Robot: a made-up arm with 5 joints.
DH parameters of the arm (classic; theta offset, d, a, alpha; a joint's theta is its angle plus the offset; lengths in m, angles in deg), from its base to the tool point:
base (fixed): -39.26 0 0.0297 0
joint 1: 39.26 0.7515 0.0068 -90
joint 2: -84.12 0 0.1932 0
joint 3: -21.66 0 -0.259 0
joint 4: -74.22 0.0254 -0.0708 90
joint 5: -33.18 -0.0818 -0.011 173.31
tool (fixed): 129.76 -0.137 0 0
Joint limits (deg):
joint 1: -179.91..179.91
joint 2: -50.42..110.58
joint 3: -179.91..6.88
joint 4: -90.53..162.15
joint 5: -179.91..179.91
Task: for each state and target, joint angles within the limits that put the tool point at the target. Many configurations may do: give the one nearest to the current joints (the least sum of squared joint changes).
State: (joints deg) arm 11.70 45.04 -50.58 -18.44 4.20
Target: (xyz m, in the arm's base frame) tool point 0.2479 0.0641 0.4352
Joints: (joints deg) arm 9.51 80.95 -59.90 -8.36 6.18
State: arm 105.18 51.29 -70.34 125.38 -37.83
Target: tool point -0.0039 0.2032 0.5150
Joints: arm 86.30 71.20 -77.00 114.62 -36.92
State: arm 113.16 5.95 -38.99 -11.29 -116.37
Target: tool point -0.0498 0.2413 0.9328
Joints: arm 102.03 -21.86 -41.44 -18.11 -117.15
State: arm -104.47 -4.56 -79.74 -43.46 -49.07
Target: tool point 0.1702 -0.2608 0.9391
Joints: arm -66.54 -7.71 -49.24 -52.21 -48.08
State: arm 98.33 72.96 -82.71 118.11 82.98
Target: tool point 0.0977 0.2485 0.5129
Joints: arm 68.88 67.75 -87.39 117.43 85.01
